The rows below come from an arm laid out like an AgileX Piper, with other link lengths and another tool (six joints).
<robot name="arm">
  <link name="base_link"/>
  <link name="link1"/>
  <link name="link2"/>
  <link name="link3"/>
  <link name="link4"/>
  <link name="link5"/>
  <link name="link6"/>
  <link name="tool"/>
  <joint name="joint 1" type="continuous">
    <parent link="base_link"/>
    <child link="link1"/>
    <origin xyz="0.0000 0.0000 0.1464" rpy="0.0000 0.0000 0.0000"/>
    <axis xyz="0 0 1"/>
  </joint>
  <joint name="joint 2" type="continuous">
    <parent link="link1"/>
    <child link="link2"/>
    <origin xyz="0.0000 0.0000 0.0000" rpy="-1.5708 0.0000 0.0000"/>
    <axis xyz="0 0 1"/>
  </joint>
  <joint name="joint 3" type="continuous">
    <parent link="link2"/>
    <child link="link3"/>
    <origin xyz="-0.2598 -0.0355 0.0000" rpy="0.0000 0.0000 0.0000"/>
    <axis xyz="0 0 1"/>
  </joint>
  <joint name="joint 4" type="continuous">
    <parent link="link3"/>
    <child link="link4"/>
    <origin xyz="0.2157 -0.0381 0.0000" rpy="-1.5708 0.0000 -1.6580"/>
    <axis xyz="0 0 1"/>
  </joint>
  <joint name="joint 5" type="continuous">
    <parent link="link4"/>
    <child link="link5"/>
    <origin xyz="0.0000 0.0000 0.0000" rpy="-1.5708 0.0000 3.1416"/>
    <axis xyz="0 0 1"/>
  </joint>
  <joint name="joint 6" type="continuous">
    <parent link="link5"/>
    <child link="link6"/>
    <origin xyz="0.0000 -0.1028 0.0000" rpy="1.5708 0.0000 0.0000"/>
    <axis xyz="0 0 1"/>
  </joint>
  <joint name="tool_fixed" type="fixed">
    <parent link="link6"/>
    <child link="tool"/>
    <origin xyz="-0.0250 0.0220 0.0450" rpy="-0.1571 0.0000 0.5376"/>
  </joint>
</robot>
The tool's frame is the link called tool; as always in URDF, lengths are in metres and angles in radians. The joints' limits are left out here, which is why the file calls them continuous.
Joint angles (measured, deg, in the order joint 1, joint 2, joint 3, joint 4, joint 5, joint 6), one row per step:
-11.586 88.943 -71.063 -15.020 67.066 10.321
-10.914 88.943 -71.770 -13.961 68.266 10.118
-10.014 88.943 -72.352 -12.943 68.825 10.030
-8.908 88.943 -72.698 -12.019 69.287 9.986
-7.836 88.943 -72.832 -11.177 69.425 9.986
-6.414 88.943 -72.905 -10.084 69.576 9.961
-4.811 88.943 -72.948 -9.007 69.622 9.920
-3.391 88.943 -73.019 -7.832 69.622 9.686
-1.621 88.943 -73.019 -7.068 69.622 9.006
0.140 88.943 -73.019 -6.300 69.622 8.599
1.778 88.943 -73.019 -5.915 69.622 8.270
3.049 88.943 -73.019 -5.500 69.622 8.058
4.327 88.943 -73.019 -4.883 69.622 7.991
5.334 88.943 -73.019 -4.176 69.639 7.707
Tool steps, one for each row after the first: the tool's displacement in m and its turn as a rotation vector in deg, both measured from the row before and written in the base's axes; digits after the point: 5 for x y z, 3 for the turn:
0.00030 0.00557 0.00197 1.013 0.310 0.343
0.00169 0.00665 0.00201 0.935 -0.192 0.648
0.00130 0.00765 0.00105 0.885 -0.032 0.868
0.00128 0.00738 0.00038 0.812 -0.118 0.881
0.00120 0.00983 0.00008 1.065 -0.053 1.209
0.00116 0.01079 0.00008 1.045 -0.094 1.430
0.00090 0.01018 0.00027 1.109 -0.119 1.425
0.00026 0.01134 -0.00007 0.641 0.055 2.291
-0.00006 0.01117 -0.00001 0.687 0.036 2.014
-0.00038 0.00961 -0.00001 0.323 0.038 1.888
-0.00050 0.00768 0.00002 0.371 0.035 1.400
-0.00068 0.00810 0.00006 0.593 0.044 1.227
-0.00085 0.00696 0.00006 0.642 0.092 1.151

